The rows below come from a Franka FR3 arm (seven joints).
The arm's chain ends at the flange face. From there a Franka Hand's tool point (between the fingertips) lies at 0.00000 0.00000 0.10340 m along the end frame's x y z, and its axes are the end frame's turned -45 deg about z.
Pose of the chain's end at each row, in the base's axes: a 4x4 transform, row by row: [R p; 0 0 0 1], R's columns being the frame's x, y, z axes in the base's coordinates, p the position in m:
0.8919 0.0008 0.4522 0.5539; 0.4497 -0.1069 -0.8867 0.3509; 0.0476 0.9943 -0.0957 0.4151; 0 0 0 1
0.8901 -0.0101 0.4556 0.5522; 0.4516 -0.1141 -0.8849 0.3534; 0.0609 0.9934 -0.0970 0.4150; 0 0 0 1
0.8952 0.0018 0.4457 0.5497; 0.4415 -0.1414 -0.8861 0.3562; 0.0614 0.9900 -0.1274 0.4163; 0 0 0 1
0.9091 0.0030 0.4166 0.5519; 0.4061 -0.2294 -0.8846 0.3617; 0.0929 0.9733 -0.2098 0.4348; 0 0 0 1
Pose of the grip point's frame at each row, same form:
0.6301 0.6312 0.4522 0.6007; 0.3936 0.2424 -0.8867 0.2592; -0.6694 0.7367 -0.0957 0.4052; 0 0 0 1
0.6365 0.6223 0.4556 0.5993; 0.4000 0.2386 -0.8849 0.2619; -0.6594 0.7455 -0.0970 0.4050; 0 0 0 1
0.6317 0.6343 0.4457 0.5958; 0.4122 0.2122 -0.8861 0.2646; -0.6566 0.7435 -0.1274 0.4031; 0 0 0 1
0.6407 0.6450 0.4166 0.5950; 0.4494 0.1249 -0.8846 0.2702; -0.6225 0.7539 -0.2098 0.4131; 0 0 0 1

